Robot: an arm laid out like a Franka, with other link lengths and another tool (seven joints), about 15 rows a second.
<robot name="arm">
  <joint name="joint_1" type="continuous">
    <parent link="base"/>
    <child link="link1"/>
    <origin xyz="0 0 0.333"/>
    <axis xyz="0 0 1"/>
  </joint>
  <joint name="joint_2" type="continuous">
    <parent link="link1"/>
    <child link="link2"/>
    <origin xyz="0 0 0"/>
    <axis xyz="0 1 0"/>
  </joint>
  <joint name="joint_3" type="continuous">
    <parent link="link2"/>
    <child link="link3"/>
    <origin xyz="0 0 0.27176"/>
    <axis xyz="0 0 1"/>
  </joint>
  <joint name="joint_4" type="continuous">
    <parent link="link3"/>
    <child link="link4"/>
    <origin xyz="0.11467 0 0"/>
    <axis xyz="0 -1 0"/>
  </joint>
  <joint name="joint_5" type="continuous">
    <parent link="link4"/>
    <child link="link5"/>
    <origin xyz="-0.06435 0 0.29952"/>
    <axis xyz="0 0 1"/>
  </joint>
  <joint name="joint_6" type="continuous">
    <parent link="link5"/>
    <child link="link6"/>
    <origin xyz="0 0 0"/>
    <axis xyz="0 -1 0"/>
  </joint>
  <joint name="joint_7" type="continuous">
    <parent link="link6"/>
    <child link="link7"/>
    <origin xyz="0.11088 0 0"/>
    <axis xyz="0 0 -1"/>
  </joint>
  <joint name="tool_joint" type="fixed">
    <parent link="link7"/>
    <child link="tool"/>
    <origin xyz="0.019 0.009 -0.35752" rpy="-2.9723 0 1.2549"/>
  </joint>
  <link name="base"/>
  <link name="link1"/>
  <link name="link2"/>
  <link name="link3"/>
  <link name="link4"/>
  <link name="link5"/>
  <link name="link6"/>
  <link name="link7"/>
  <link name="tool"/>
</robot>
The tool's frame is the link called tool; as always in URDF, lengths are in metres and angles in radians. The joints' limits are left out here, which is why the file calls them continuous.
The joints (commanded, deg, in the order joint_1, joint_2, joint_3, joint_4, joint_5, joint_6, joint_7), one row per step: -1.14 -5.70 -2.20 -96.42 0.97 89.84 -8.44; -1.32 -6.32 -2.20 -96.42 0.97 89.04 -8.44; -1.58 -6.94 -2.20 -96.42 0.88 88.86 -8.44; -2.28 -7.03 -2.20 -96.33 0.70 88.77 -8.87; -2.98 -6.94 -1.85 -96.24 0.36 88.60 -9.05; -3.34 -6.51 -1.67 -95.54 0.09 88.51 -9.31; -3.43 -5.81 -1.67 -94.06 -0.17 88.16 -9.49; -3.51 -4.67 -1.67 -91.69 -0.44 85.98 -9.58; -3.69 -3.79 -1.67 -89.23 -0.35 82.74 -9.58; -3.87 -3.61 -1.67 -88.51 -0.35 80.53 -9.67; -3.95 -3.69 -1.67 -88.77 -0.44 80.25 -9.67; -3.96 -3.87 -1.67 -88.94 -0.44 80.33 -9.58
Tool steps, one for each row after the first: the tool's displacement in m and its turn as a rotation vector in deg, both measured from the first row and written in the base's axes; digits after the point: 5 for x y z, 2 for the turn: -0.00489 -0.00126 0.00379 0.03 0.18 -0.16; -0.00600 -0.00404 0.00884 -0.06 -0.26 -0.42; -0.00649 -0.01119 0.01005 -0.24 -0.34 -0.69; -0.00747 -0.01631 0.00946 -0.61 -0.15 -0.86; -0.00484 -0.01979 0.01057 -0.92 -0.31 -0.79; 0.00007 -0.02265 0.01448 -1.24 -0.71 -0.71; -0.00214 -0.02491 0.01695 -1.46 0.26 -0.71; -0.01066 -0.02520 0.02027 -1.25 1.91 -0.89; -0.02135 -0.02574 0.01964 -1.10 3.57 -0.97; -0.02449 -0.02671 0.01805 -1.14 4.04 -1.05; -0.02480 -0.02679 0.01855 -1.15 3.95 -1.15
